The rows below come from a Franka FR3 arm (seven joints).
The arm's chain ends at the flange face. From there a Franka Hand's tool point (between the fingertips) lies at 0.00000 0.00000 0.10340 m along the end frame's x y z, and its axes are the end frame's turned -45 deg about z.
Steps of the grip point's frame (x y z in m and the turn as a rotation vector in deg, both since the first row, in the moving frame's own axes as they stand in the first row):
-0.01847 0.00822 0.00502 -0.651 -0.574 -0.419
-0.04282 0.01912 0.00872 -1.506 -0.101 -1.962
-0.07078 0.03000 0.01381 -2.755 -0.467 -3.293
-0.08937 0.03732 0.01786 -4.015 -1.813 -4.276
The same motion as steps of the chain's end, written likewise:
-0.00735 0.01731 0.00503 -0.866 0.054 -0.419
-0.01859 0.04178 0.00876 -1.136 0.993 -1.962
-0.03187 0.06724 0.01393 -2.278 1.618 -3.293
-0.03989 0.08227 0.01817 -4.121 1.557 -4.276

